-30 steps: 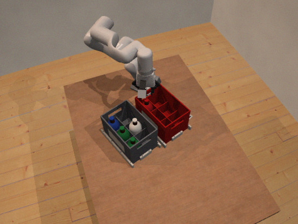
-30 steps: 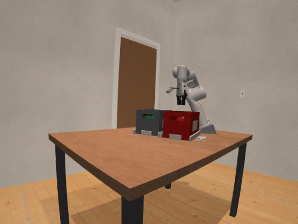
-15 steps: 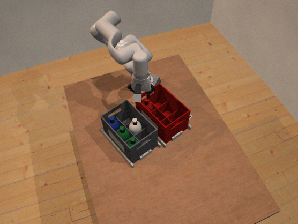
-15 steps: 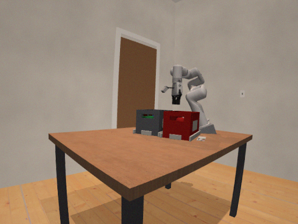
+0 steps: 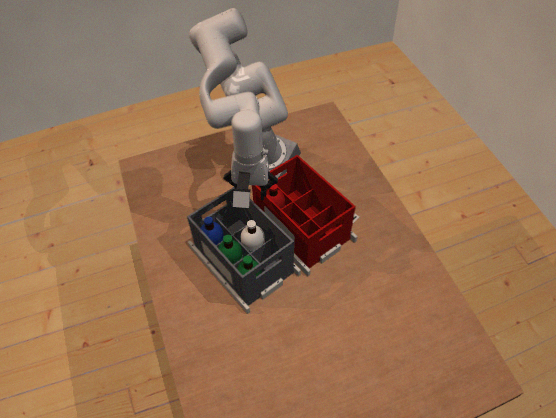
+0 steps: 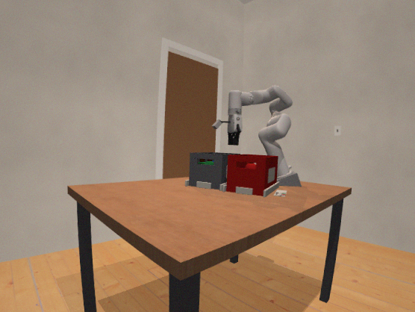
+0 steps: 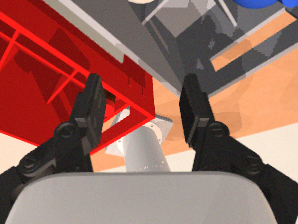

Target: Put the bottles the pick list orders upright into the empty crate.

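Now: hand 80 mm short of the green bottle, 100 mm to the left of it and 150 mm above it. Also, from my hand: white bottle: 50 mm ahead, 20 mm to the right, 150 mm below; red bottle: 60 mm behind, 80 mm to the left, 150 mm below; grey crate: 60 mm ahead, 60 mm to the right, 160 mm below.
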